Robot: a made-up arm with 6 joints. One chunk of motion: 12 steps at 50 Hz.
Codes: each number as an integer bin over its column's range. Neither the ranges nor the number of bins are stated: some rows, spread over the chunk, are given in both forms.
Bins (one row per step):
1: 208 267 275 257 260 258
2: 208 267 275 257 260 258
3: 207 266 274 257 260 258
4: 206 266 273 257 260 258
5: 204 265 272 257 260 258
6: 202 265 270 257 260 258
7: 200 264 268 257 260 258
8: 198 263 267 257 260 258
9: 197 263 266 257 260 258
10: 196 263 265 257 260 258
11: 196 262 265 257 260 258
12: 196 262 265 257 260 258
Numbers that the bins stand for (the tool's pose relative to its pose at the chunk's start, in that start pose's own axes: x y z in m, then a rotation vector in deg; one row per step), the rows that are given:
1: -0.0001 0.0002 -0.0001 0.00 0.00 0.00
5: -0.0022 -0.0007 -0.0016 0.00 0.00 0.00
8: -0.0054 -0.0016 -0.0041 0.00 0.00 0.00
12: -0.0064 -0.0021 -0.0052 0.00 0.00 0.00
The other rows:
2: -0.0001 0.0002 -0.0001 0.00 0.00 0.00
3: -0.0006 -0.0003 -0.0006 0.00 0.00 0.00
4: -0.0012 -0.0003 -0.0011 0.00 0.00 0.00
6: -0.0033 -0.0007 -0.0026 0.00 0.00 0.00
7: -0.0043 -0.0012 -0.0036 0.00 0.00 0.00
9: -0.0059 -0.0016 -0.0047 0.00 0.00 0.00
10: -0.0064 -0.0016 -0.0052 0.00 0.00 0.00
11: -0.0064 -0.0021 -0.0052 0.00 0.00 0.00

